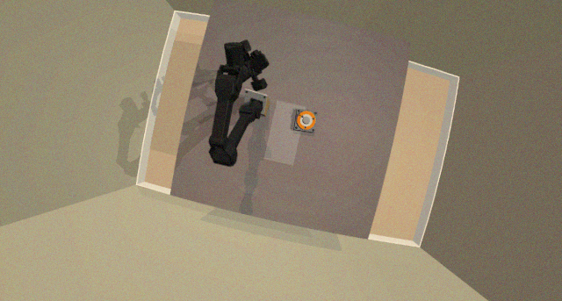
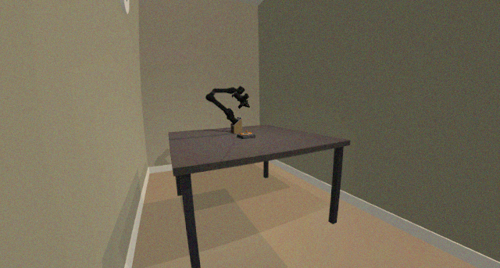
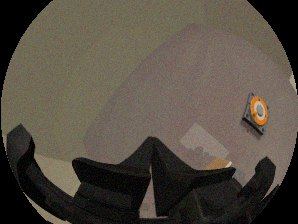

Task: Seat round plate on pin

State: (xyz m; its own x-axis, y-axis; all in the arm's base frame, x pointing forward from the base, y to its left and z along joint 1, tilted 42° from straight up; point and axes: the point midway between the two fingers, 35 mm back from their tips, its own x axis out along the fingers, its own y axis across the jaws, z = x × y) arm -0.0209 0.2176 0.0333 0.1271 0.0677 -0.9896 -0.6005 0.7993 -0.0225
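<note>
Right now the square grey base is 30 cm ahead of my gripper tip, 24 cm below it and 14 cm to the right of it.
</note>
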